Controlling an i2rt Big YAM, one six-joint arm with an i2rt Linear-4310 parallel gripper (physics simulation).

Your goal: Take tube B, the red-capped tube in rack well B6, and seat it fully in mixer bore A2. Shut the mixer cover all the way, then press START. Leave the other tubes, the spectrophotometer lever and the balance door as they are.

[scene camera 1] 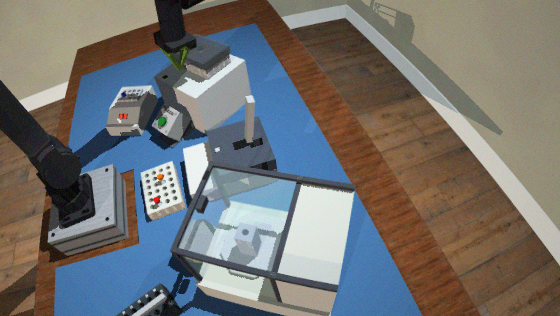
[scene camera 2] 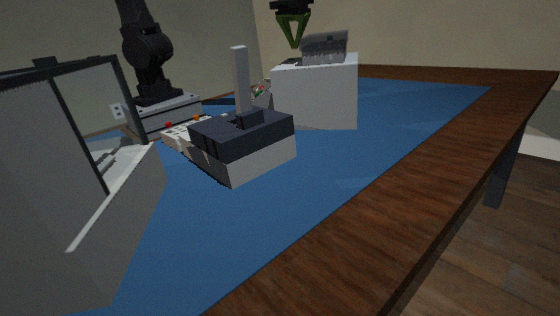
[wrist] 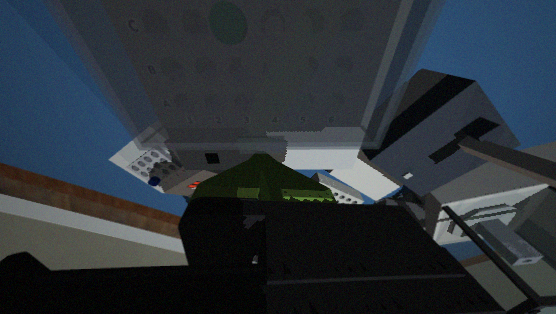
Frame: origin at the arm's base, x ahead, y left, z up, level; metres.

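Where they show: gripper, fingertip midpoint: (scene camera 1: 180,69) (scene camera 2: 294,48) (wrist: 260,158); arm's base, origin of the base link: (scene camera 1: 77,201) (scene camera 2: 158,99).
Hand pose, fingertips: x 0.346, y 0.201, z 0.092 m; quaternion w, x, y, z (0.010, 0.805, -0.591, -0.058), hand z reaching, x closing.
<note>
Each offset is from my fingertips to the top centre of the thing. "*": to the spot under its first point.
My gripper (scene camera 1: 181,68) (scene camera 2: 295,47) (wrist: 260,158) is shut and empty, fingertips together above the white mixer {0.008 m ahead, 0.001 m left, 0.025 m up} (scene camera 1: 220,95) (scene camera 2: 315,95), beside its smoky cover {0.060 m ahead, 0.026 m left, 0.025 m up} (scene camera 1: 205,52) (scene camera 2: 324,42). The cover lies over the bore block; I cannot tell if it is fully down. Through it the wrist view shows rows A to C and a green cap (wrist: 228,22) in C3; bore A2 shows no cap. The red-capped tube {0.162 m back, 0.271 m right, 0.110 m down} (scene camera 1: 156,200) (scene camera 2: 168,124) stands in the white rack {0.150 m back, 0.223 m right, 0.135 m down} (scene camera 1: 175,200). The green START button {0.092 m back, 0.050 m right, 0.090 m down} (scene camera 1: 162,121) (scene camera 2: 258,91) is on a small box beside the mixer.
An orange-capped tube {0.140 m back, 0.214 m right, 0.111 m down} (scene camera 1: 160,176) (scene camera 2: 196,117) stands in the same rack. A grey block unit {0.179 m back, 0.100 m left, 0.095 m down} (scene camera 1: 131,112) with a red display holds a blue-capped tube {0.179 m back, 0.116 m left, 0.078 m down} (scene camera 1: 124,94) (wrist: 154,181). The spectrophotometer's lever {0.091 m ahead, 0.246 m right, 0.035 m up} (scene camera 1: 250,120) (scene camera 2: 240,80) stands upright. The glass balance {* 0.075 m ahead, 0.559 m right, 0.039 m up} (scene camera 1: 317,230) is nearer scene camera 1.
</note>
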